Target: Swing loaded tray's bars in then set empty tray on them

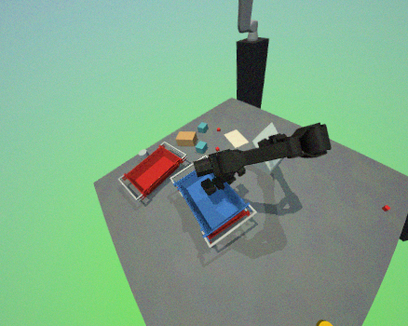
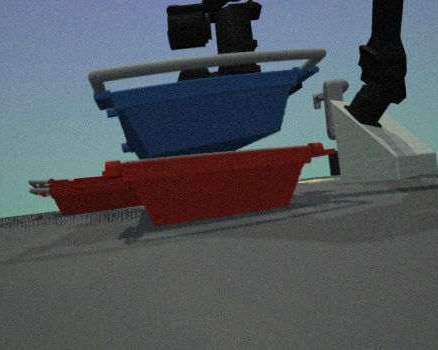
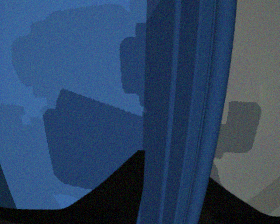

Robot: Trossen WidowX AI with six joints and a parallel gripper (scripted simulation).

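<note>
My gripper tip is now 80 mm short of the blue tray, 10 mm to the left of it and 30 mm below it. The rest, counted from my gripper tip: grey cylinder: 220 mm ahead, 540 mm to the right, 60 mm below; cream sheet: 330 mm behind, 270 mm to the right, 90 mm below; orange box: 80 mm behind, 480 mm to the right, 60 mm below.
</note>
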